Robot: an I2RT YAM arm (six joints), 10 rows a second.
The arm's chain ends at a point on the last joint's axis. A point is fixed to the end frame.
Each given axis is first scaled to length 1.
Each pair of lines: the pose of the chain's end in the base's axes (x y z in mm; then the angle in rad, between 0 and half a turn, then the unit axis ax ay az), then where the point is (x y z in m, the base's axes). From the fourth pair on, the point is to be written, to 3 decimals.
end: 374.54, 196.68, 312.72, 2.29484, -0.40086, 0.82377, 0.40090
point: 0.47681 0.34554 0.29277
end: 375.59, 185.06, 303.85, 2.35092, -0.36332, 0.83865, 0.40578
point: 0.48106 0.33025 0.27535
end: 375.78, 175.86, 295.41, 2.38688, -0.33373, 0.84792, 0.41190
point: 0.48358 0.31824 0.26189
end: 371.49, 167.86, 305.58, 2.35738, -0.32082, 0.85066, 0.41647
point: 0.484 0.308 0.277
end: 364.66, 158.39, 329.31, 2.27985, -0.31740, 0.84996, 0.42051
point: 0.483 0.295 0.312
